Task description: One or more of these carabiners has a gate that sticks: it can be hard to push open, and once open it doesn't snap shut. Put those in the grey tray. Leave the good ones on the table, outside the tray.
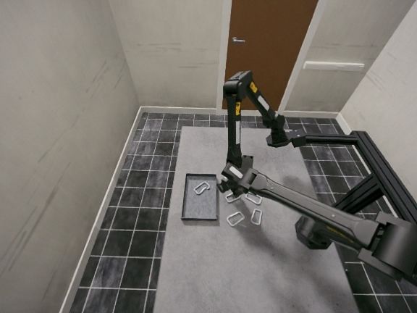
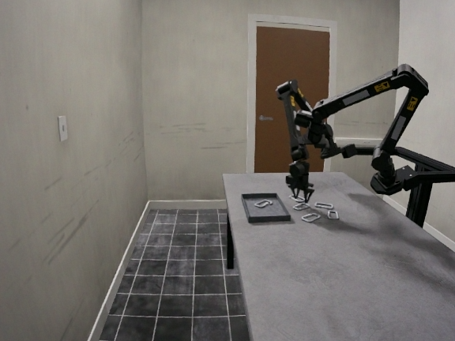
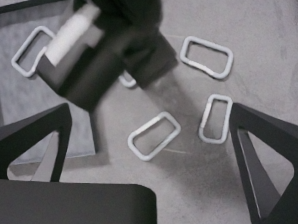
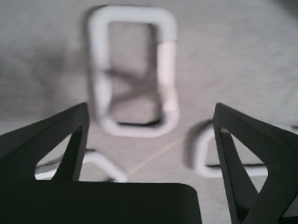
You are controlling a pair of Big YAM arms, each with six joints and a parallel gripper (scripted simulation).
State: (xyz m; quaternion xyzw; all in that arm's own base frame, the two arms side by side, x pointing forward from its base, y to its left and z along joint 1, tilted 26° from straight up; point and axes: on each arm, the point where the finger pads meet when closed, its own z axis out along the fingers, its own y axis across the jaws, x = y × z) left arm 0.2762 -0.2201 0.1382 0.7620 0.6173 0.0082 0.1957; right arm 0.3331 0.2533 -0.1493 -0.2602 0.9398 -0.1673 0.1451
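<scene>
The grey tray is 200 mm ahead of my right hand and 30 mm below it.
</scene>
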